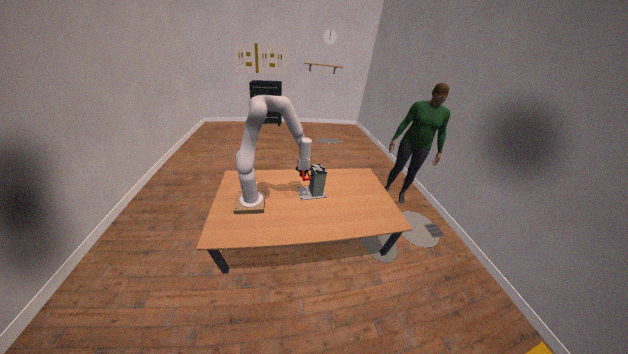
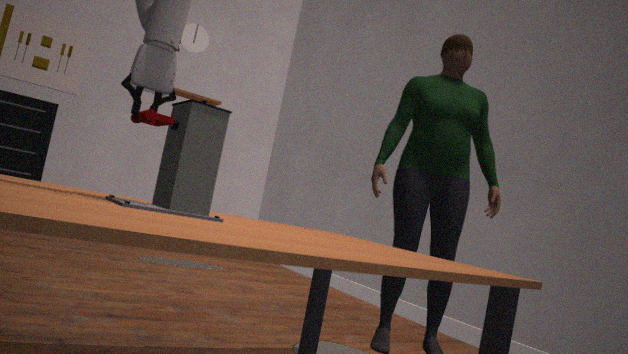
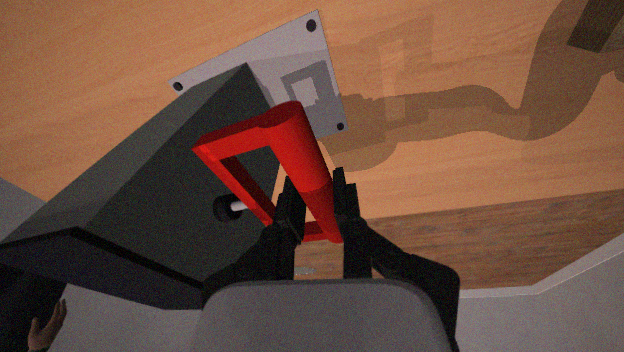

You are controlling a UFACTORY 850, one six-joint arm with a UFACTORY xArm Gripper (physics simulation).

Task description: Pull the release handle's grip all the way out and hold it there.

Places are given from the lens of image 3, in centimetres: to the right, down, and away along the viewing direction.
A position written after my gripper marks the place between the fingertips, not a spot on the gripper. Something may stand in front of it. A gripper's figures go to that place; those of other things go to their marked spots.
my gripper (image 3: 318, 183): 0, 1, 15
grey base plate (image 3: 291, 62): -3, -16, 26
